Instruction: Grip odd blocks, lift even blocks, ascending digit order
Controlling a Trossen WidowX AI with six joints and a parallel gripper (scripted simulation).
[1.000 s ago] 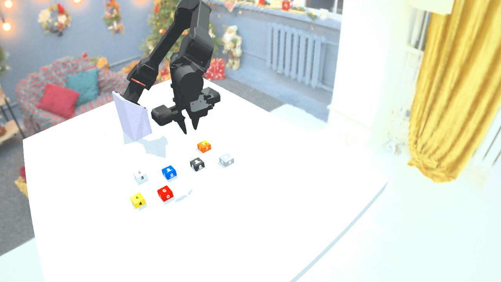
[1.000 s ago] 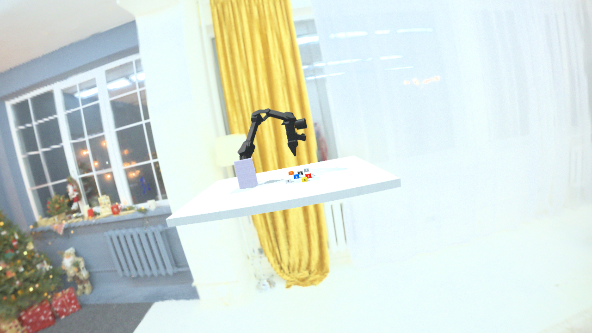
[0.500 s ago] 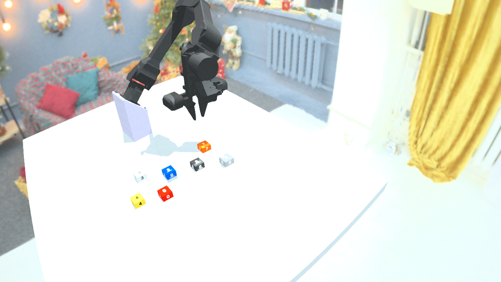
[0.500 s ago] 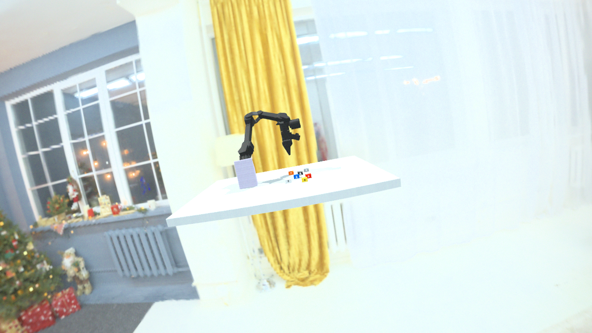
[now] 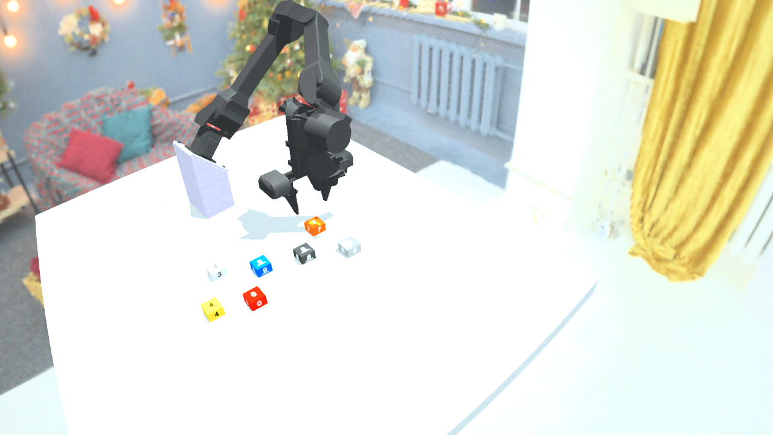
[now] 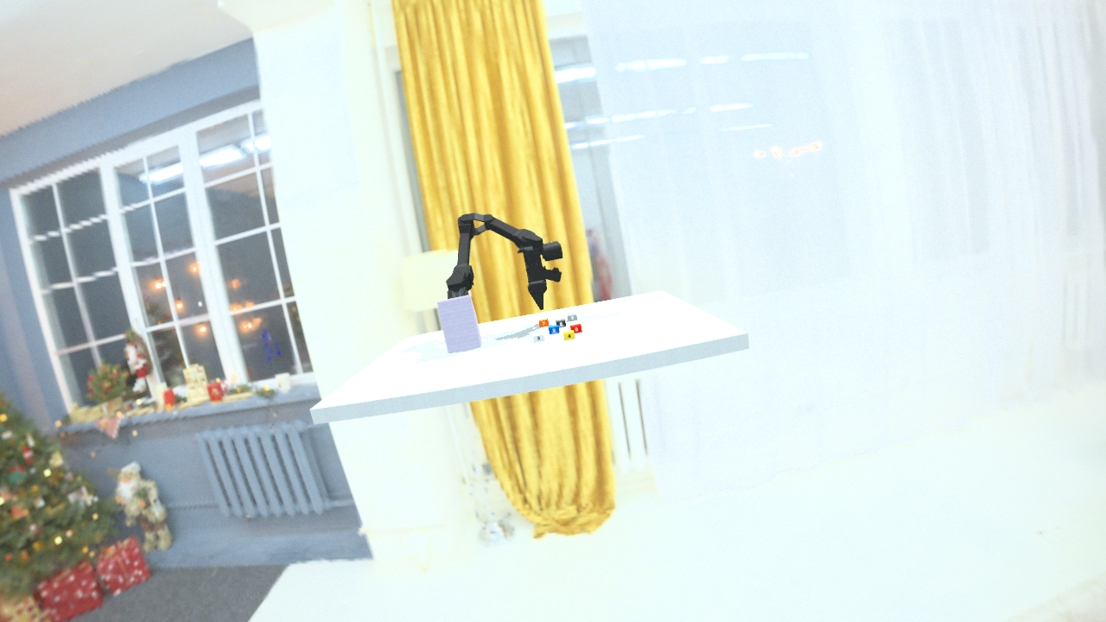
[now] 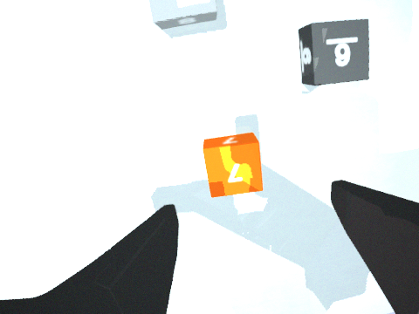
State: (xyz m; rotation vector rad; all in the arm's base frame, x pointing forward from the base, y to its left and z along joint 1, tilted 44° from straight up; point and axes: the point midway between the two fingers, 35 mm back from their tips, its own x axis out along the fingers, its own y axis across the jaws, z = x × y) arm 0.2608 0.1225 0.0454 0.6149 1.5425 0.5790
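My gripper tip is 50 mm above the orange block marked 7 and 10 mm to the right of it. The rest, counted from my gripper tip: dark grey block marked 6: 60 mm to the right, 50 mm below, 50 mm ahead; grey block marked 8: 100 mm ahead, 50 mm below, 10 mm to the left; blue block: 150 mm to the right, 50 mm below, 20 mm ahead.
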